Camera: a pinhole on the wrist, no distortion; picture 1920 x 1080 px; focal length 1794.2 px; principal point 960.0 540.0 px. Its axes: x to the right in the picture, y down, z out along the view. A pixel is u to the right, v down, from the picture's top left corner.
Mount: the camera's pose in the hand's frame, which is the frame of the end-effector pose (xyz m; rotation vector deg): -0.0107 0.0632 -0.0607 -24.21 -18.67 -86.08
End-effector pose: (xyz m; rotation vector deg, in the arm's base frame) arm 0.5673 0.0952 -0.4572 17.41 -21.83 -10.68
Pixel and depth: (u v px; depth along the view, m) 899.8 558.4 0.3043
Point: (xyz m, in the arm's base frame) 0.5202 0.2411 -0.2053
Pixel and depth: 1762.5 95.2 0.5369
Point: 0.2746 0.0730 0.0110
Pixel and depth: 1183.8 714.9 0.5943
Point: 0.4804 0.2057 0.0970
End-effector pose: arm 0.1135 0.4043 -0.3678 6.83 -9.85 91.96
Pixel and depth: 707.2 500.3 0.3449
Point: -0.1581 0.3509 -0.1592
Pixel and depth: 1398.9 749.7 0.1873
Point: -0.0006 0.4000 -0.2451
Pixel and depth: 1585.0 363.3 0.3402
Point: -0.0089 0.3249 -0.0838
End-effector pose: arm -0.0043 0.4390 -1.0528 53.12 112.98 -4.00
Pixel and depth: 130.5 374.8 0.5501
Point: 0.5760 0.6764 -1.0324
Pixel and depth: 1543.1 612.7 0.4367
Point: 0.3542 0.4058 -1.2607
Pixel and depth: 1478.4 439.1 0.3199
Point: 0.2710 0.4214 -1.1598
